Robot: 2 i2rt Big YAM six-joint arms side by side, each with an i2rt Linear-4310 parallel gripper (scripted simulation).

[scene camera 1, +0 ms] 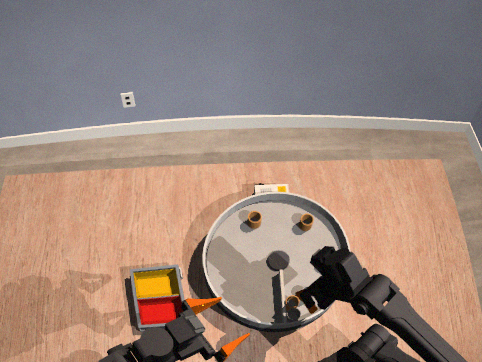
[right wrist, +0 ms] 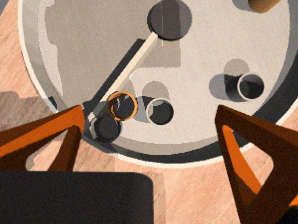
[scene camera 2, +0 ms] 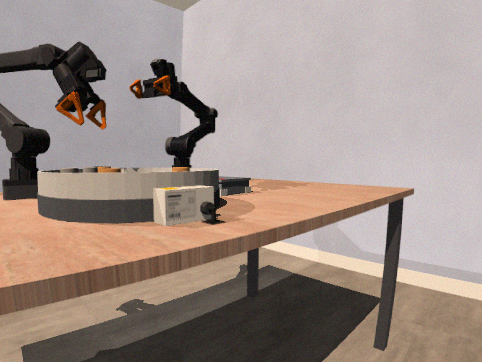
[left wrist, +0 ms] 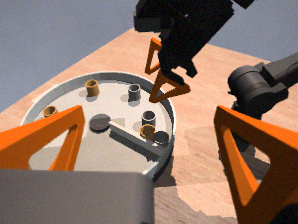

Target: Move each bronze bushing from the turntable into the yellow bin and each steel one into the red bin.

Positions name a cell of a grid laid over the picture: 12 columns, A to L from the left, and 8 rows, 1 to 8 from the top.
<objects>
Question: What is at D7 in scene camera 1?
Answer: A yellow bin.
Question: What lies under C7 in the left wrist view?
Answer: My left gripper.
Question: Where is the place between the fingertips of my right gripper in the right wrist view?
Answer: G5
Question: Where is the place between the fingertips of my right gripper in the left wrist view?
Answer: F4
</objects>
